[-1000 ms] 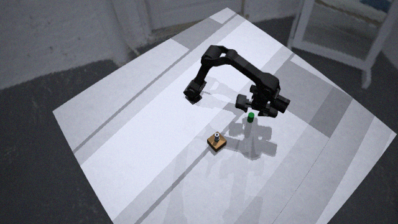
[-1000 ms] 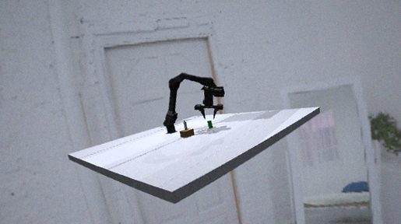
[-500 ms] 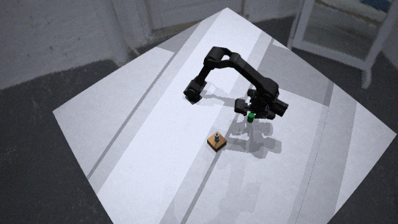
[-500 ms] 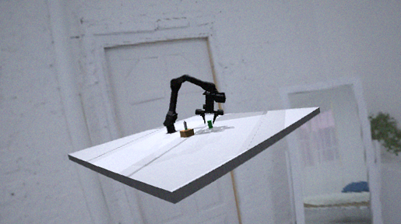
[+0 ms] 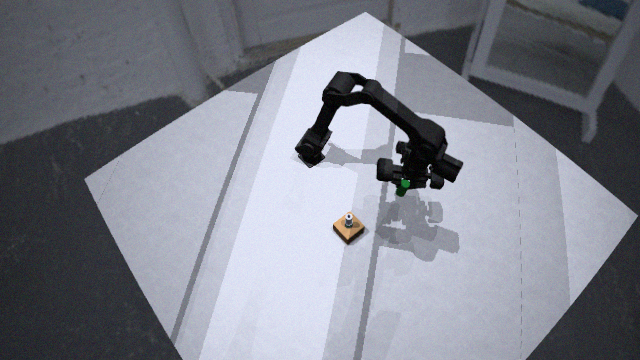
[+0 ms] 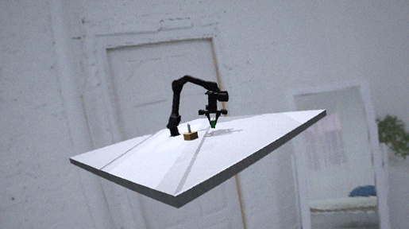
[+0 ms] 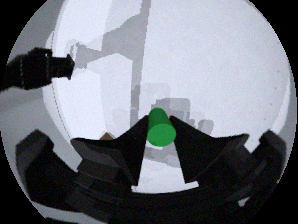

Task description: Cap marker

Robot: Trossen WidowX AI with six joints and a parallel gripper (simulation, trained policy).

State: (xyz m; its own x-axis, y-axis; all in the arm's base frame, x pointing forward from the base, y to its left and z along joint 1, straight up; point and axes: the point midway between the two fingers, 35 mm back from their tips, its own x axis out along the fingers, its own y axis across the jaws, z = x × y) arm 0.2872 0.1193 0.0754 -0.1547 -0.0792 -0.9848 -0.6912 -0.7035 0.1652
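My gripper tip is 20 cm to the left of the brown holder block, 2 cm above it and 1 cm past it. Round my gripper tip: green cap 1 cm above.
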